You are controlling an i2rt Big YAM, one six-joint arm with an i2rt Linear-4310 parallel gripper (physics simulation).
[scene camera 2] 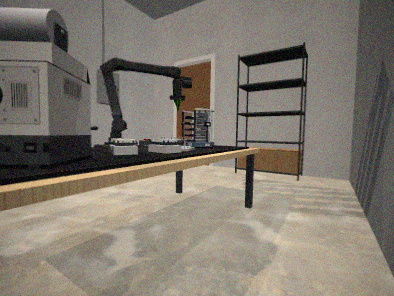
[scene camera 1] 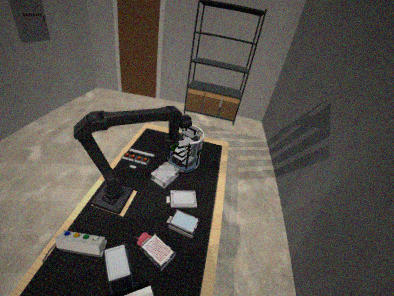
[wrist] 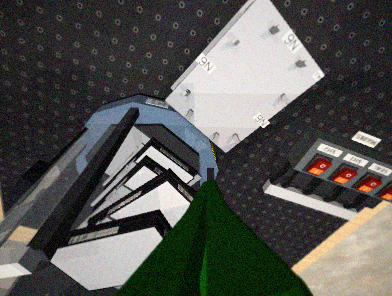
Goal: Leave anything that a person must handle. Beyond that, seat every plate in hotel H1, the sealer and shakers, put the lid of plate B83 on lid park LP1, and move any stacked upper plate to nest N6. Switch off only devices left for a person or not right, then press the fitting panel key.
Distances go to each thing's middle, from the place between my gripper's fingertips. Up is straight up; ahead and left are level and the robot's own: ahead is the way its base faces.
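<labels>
I see the plate hotel (scene camera 2: 203,118), and it sits 10 cm below my hand, 1 cm ahead of it and 19 cm to the left of it.
</labels>
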